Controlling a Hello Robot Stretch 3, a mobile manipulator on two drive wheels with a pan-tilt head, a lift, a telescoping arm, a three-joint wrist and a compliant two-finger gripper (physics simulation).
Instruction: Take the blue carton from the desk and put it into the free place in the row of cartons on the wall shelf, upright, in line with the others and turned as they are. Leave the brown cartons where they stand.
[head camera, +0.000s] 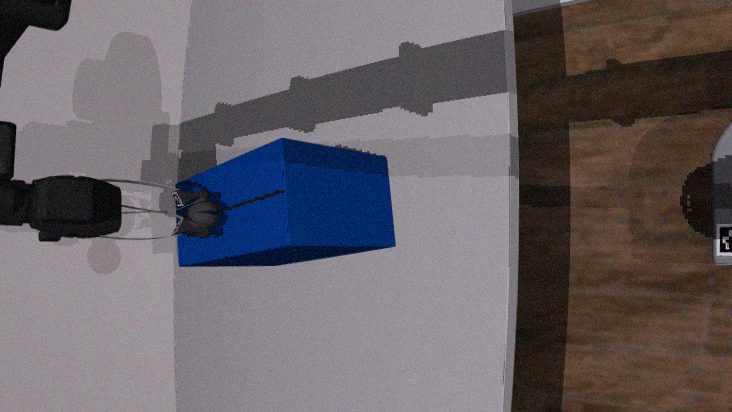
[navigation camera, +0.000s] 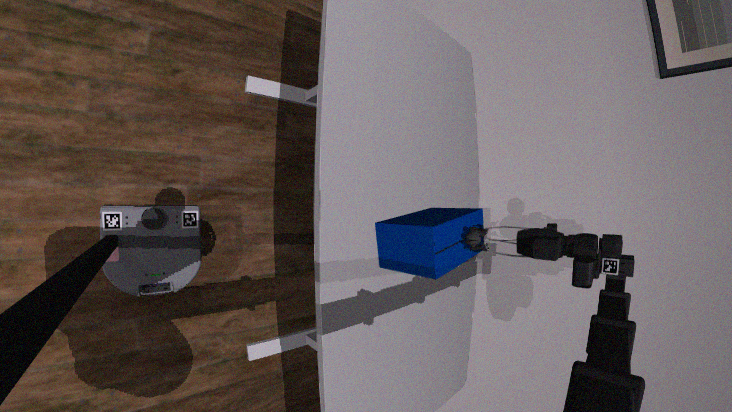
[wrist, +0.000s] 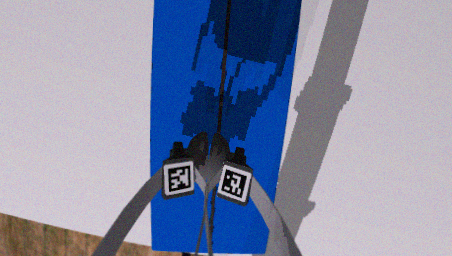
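Pixels of known places: gripper, fingertip midpoint: (head camera: 216, 215) (navigation camera: 466, 237) (wrist: 208, 150); robot's base, origin of the base link: (navigation camera: 152, 217).
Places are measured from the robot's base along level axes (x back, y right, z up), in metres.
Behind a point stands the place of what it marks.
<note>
The blue carton (head camera: 338, 204) {x 0.040, y 0.504, z 0.820 m} (navigation camera: 404, 248) {x 0.048, y 0.505, z 0.814 m} (wrist: 175, 75) {x -0.014, y 0.675, z 0.900 m} stands on the white desk (head camera: 348, 332) {x -0.132, y 0.580, z 0.720 m} (navigation camera: 389, 127) {x -0.265, y 0.552, z 0.720 m} (wrist: 75, 100) {x -0.202, y 0.594, z 0.720 m}. A thin dark seam runs along its top face. My gripper (head camera: 204, 212) {x 0.025, y 0.622, z 0.913 m} (navigation camera: 475, 238) {x 0.025, y 0.622, z 0.913 m} (wrist: 208, 150) {x 0.025, y 0.622, z 0.913 m} is shut, with its two fingertips together and no carton side between them. The fingertips are over the seamed top face, near the end of the carton close to the wall; whether they touch it I cannot tell. The wall shelf and the brown cartons do not show in these views.
My telescoping arm (navigation camera: 609, 348) {x 0.086, y 0.319, z 1.250 m} runs along the wall side of the desk. Two white desk legs (navigation camera: 263, 87) (navigation camera: 263, 352) reach out over the wooden floor. My base (navigation camera: 148, 261) {x 0.141, y -0.020, z 0.159 m} is on the floor beside the desk. A framed picture (navigation camera: 661, 51) {x -0.544, y 1.101, z 1.410 m} hangs on the wall.
</note>
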